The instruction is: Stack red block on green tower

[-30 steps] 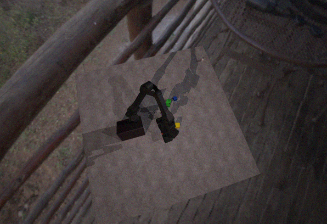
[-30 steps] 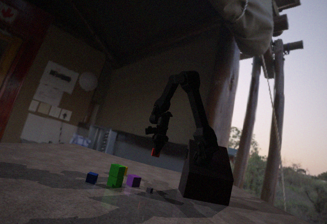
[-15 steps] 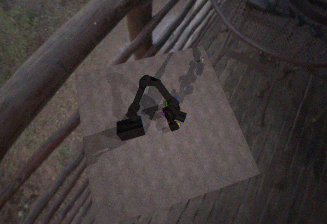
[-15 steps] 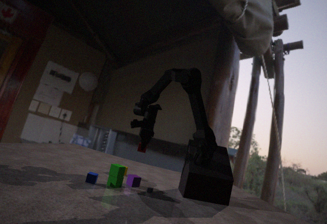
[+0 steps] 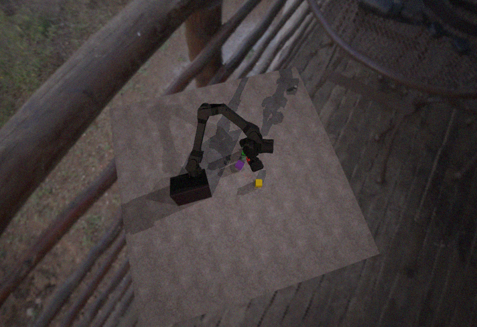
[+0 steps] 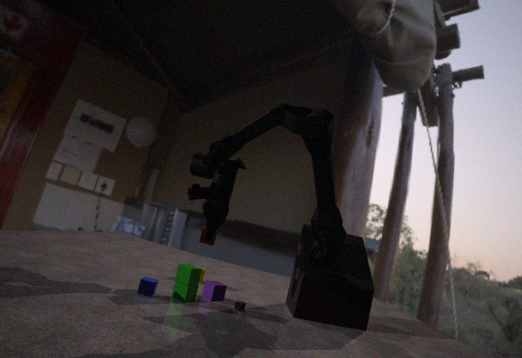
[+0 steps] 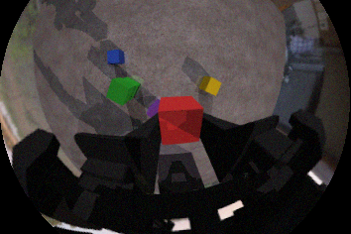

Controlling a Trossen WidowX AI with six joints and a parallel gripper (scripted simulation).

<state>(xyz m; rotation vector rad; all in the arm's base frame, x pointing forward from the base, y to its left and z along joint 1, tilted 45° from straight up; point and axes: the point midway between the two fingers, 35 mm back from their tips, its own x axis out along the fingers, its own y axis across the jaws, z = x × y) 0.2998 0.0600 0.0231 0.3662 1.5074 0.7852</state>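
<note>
Now: the blue block 6 cm ahead of my gripper tip, 14 cm to the left of it and 12 cm below it. Also, from my gripper tip: red block (1 cm above); purple block (5 cm behind, 2 cm to the left, 11 cm below); yellow block (4 cm ahead, 10 cm to the right, 11 cm below).
</note>
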